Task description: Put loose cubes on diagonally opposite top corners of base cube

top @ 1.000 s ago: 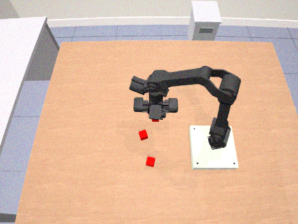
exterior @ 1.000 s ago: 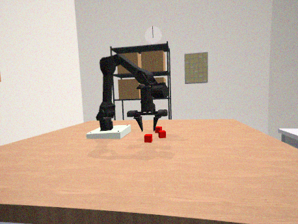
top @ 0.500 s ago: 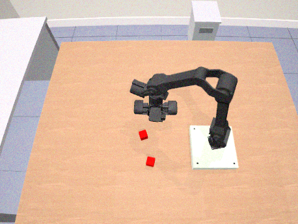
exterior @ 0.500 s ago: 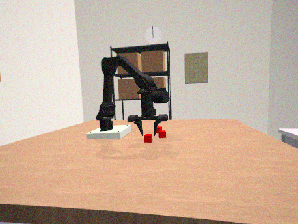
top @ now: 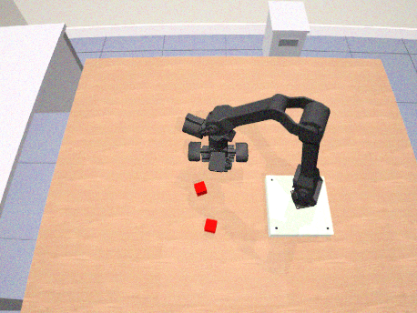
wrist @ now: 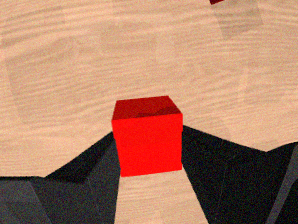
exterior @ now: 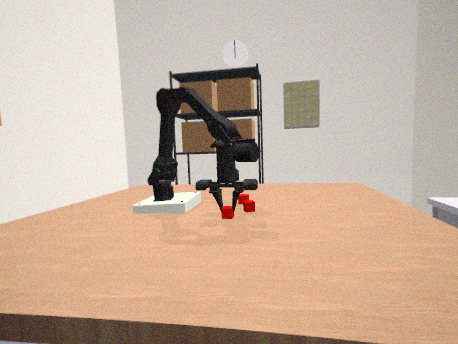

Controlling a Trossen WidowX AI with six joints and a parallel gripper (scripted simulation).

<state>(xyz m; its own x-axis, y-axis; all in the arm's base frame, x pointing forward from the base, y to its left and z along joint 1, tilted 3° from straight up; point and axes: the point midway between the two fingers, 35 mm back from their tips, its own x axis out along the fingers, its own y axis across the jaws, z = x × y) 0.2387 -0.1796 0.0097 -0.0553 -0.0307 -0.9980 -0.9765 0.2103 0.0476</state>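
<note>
My gripper tip is 70 mm short of the red cube and 80 mm to the right of it.
</note>
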